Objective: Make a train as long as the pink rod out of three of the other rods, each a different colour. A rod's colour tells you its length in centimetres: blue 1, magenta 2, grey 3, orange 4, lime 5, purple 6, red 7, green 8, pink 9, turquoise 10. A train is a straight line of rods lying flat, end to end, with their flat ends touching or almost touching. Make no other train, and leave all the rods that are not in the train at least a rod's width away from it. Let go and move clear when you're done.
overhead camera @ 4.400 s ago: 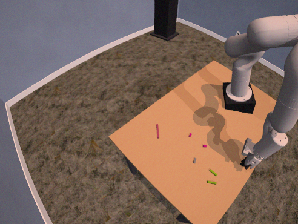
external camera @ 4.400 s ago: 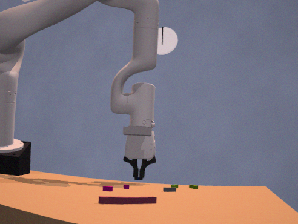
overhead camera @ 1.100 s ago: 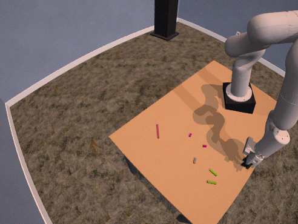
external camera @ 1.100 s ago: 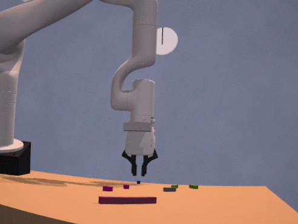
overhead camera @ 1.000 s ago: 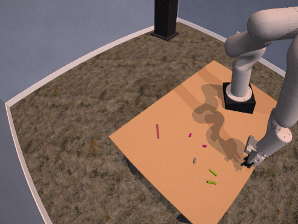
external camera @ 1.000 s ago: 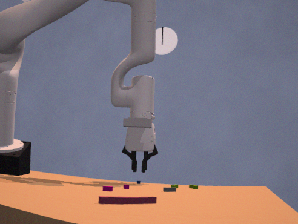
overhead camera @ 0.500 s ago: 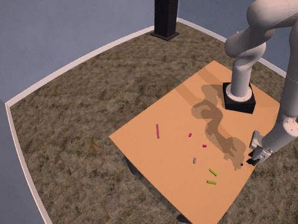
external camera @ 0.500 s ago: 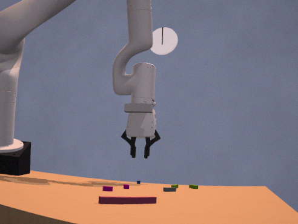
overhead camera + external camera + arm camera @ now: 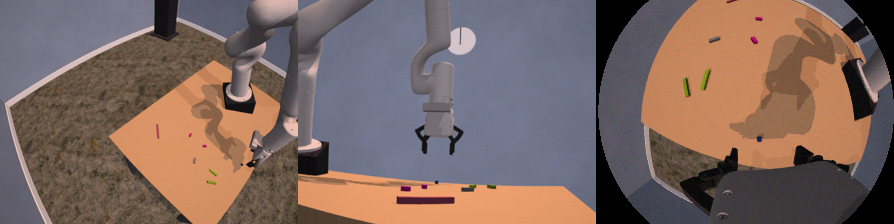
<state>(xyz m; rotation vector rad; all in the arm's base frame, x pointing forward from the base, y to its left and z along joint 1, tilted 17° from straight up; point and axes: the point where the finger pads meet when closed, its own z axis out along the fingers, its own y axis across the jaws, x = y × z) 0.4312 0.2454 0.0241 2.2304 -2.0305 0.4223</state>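
My gripper is now 14 cm short of the grey rod, 25 cm to the left of it and 11 cm above it. Round my hand: blue rod (11 cm below); then pink rod (12 cm ahead, 52 cm to the right, 11 cm below).
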